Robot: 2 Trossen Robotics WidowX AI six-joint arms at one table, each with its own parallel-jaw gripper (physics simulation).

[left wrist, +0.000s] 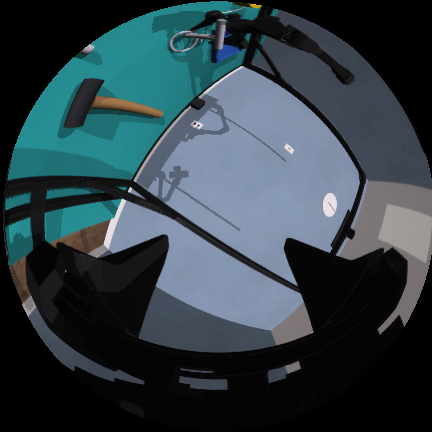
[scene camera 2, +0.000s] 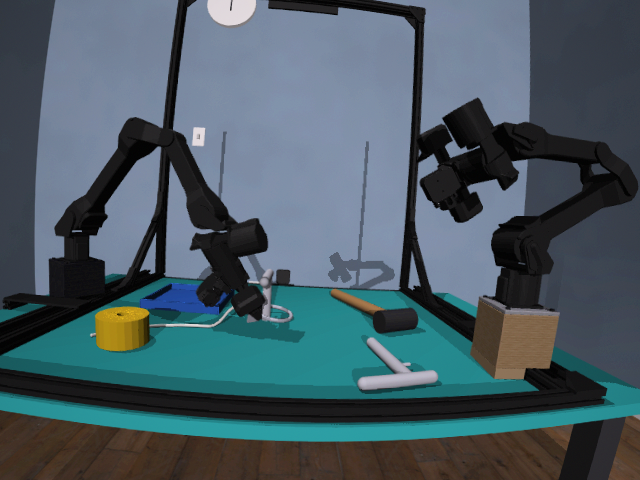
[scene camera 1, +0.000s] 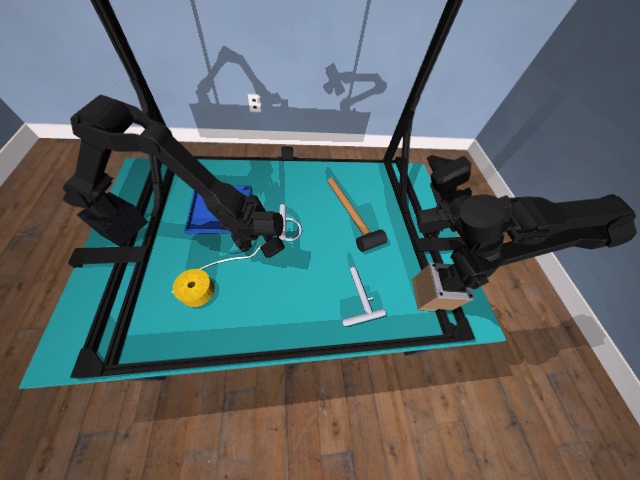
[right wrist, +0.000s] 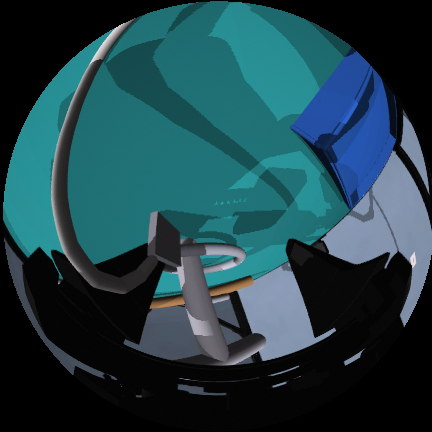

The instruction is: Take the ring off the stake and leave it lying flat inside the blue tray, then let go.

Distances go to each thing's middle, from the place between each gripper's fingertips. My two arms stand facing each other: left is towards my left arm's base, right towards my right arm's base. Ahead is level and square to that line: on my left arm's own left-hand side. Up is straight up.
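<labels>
Distances from my left hand: yellow spool (scene camera 2: 122, 328) 280 mm ahead, 520 mm to the right, 310 mm below; stake (right wrist: 199, 304) 50 mm ahead, 330 mm to the right, 310 mm below; blue tray (scene camera 2: 173, 297) 10 mm behind, 560 mm to the right, 330 mm below. Relative to the hammer (scene camera 2: 384, 321), my left hand is 310 mm above, 110 mm to the left and 110 mm past it.
Distances from my right hand: hammer 14 cm behind, 26 cm to the left, 1 cm above; yellow spool 25 cm ahead, 15 cm to the right, 1 cm above; blue tray 4 cm behind, 19 cm to the right, 1 cm below. Relative to the stake, my right hand is 1 cm below, 4 cm to the right and 2 cm short of it.
</labels>
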